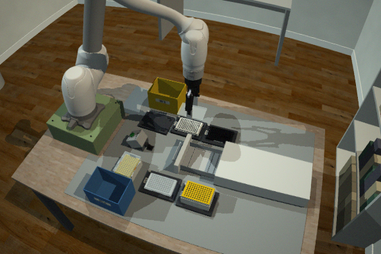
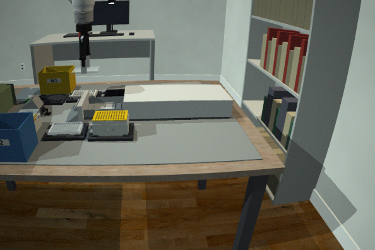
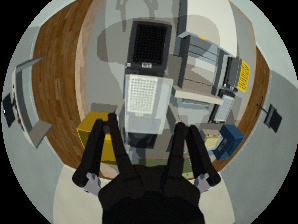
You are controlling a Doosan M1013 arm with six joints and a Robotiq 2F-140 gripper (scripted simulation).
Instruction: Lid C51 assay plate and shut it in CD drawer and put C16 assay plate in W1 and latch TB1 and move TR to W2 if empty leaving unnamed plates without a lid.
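The black plate lies 150 mm below my hand and 150 mm ahead of it. Round my hand: lid park 190 mm behind, 160 mm below, 10 mm to the right; cooler drawer 180 mm to the right, 140 mm below, 140 mm ahead; grey plate lid 20 mm below.
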